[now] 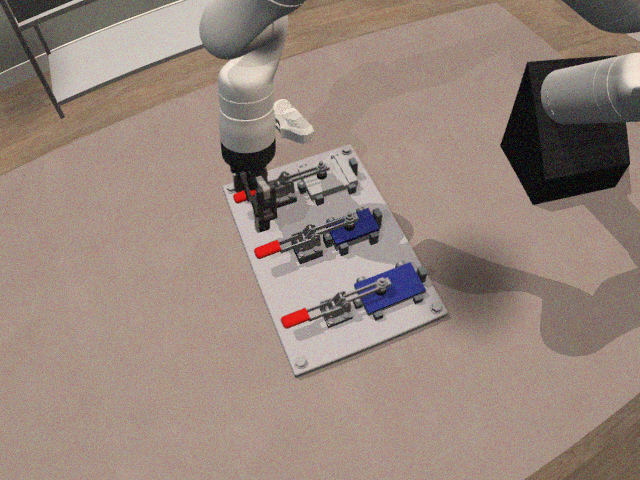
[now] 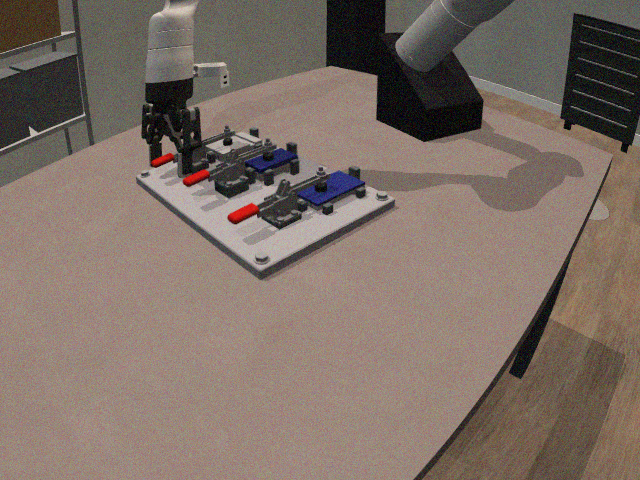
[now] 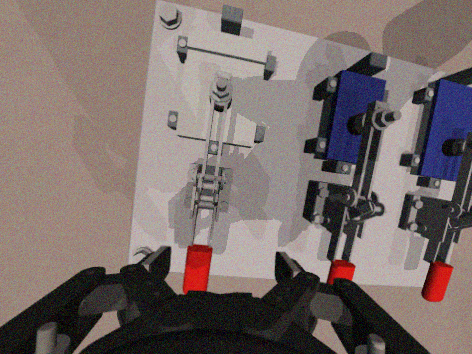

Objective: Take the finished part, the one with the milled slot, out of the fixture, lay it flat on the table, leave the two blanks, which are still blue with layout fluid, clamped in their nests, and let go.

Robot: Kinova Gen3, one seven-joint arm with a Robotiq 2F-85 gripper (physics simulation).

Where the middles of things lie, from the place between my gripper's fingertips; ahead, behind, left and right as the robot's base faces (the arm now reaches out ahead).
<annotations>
I see my gripper 13 cm past the finished part (image 1: pixel 340 175), 3 cm to the left of it and 1 cm above it. Also, from my hand: fixture plate (image 1: pixel 286 286) (9 cm to the left, 9 cm behind, 3 cm below).
</annotations>
